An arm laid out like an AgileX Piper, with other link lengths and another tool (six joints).
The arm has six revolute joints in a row. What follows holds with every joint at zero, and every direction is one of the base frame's.
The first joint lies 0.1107 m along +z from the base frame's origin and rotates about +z.
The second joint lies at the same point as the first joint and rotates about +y.
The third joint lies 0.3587 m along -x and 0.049 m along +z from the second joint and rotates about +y.
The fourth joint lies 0.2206 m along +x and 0.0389 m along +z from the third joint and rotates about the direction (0.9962, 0, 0.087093).
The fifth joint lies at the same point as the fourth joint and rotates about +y.
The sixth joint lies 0.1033 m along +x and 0.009 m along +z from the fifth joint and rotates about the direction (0.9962, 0, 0.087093).
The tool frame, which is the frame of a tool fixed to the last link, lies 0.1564 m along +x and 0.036 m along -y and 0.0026 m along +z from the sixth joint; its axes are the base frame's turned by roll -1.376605, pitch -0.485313 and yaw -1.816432 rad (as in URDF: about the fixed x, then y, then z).
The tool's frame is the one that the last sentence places.
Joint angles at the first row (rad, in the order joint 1, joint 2, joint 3, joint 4, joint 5, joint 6):
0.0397 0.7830 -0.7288 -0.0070 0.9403 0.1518
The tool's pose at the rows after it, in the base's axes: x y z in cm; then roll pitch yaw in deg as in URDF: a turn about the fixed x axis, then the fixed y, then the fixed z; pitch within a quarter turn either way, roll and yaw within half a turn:
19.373 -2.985 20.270 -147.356 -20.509 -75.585
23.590 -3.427 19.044 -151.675 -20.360 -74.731
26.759 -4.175 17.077 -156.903 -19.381 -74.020
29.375 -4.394 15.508 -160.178 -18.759 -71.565
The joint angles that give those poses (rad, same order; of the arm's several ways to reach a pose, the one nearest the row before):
0.0397 0.9783 -0.7725 -0.0174 0.8744 0.1540
0.0253 1.1591 -0.8284 -0.0317 0.8189 0.1551
-0.0050 1.3222 -0.8894 -0.0321 0.8038 0.1427
-0.0176 1.4403 -0.9445 -0.0207 0.7947 0.0986

